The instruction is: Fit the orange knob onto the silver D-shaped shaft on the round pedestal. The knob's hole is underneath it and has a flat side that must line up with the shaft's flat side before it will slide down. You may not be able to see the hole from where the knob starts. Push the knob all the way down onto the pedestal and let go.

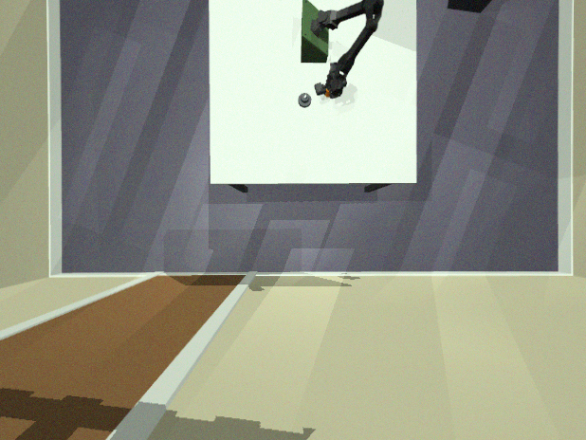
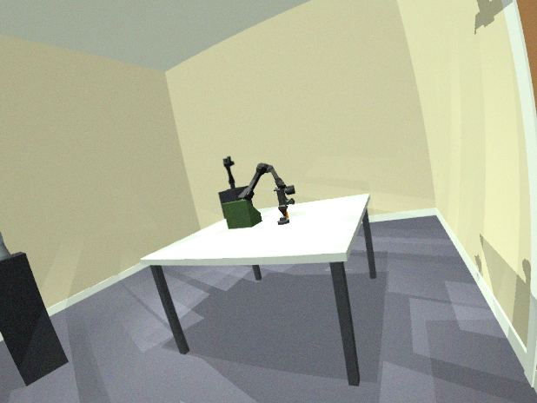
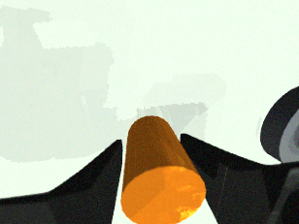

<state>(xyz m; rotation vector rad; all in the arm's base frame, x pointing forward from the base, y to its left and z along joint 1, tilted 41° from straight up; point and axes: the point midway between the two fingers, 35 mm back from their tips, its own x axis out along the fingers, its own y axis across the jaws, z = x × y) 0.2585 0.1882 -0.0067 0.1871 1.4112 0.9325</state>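
Right now my gripper tip is 30 mm below the orange knob. The rest, counted from my gripper tip: pedestal 70 mm ahead, 140 mm to the right, 20 mm above.
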